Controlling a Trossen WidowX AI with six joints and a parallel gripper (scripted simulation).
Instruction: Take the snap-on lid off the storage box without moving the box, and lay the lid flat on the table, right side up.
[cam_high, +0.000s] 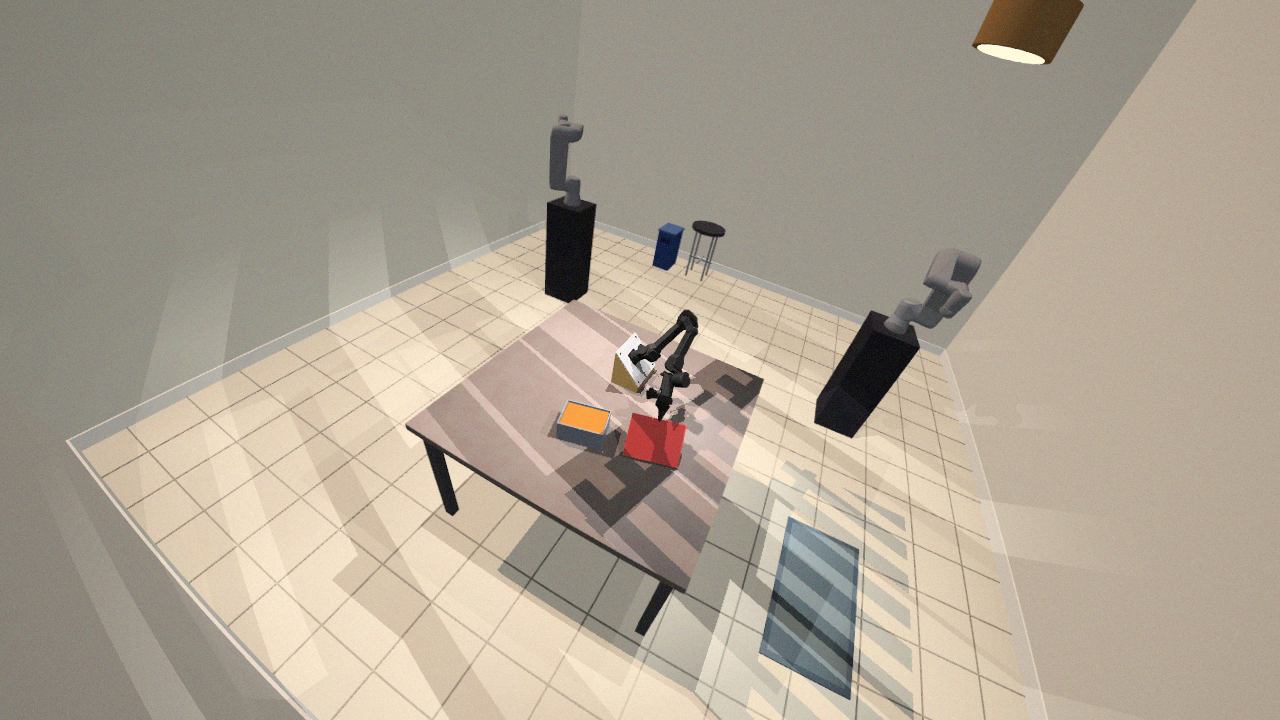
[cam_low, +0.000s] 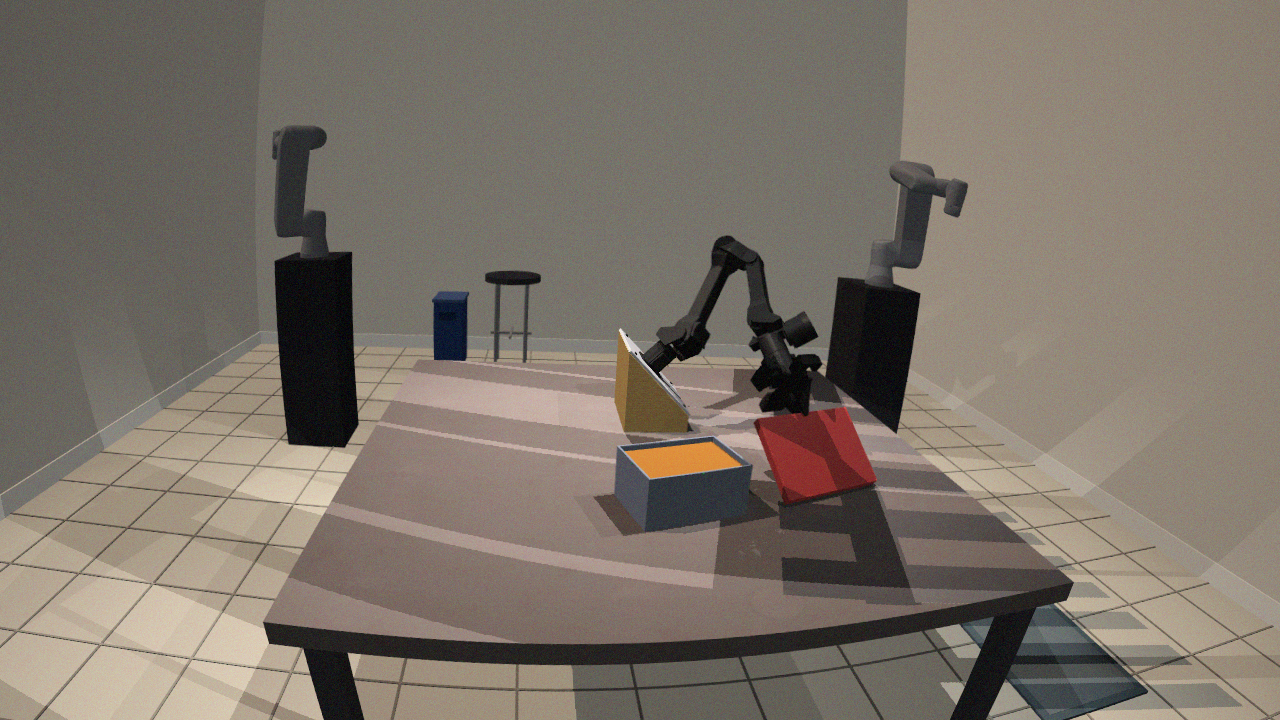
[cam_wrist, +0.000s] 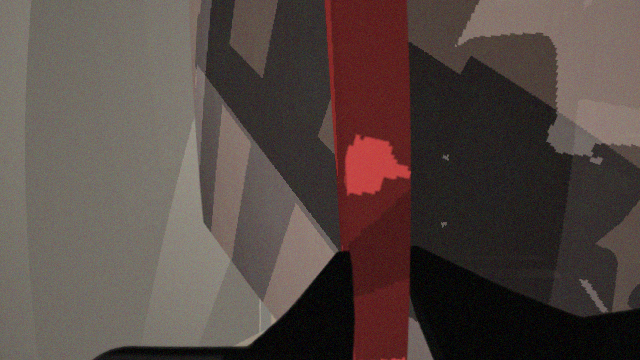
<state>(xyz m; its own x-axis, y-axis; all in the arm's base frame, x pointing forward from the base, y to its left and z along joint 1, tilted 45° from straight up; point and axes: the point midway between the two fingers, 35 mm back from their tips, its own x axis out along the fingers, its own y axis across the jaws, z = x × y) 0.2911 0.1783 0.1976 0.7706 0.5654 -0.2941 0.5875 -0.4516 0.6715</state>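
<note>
Right now my gripper tip is 7 cm short of the snap-on lid, 2 cm to the right of it and 5 cm above it. Round my gripper tip: storage box 14 cm ahead, 29 cm to the right, 7 cm below.
</note>
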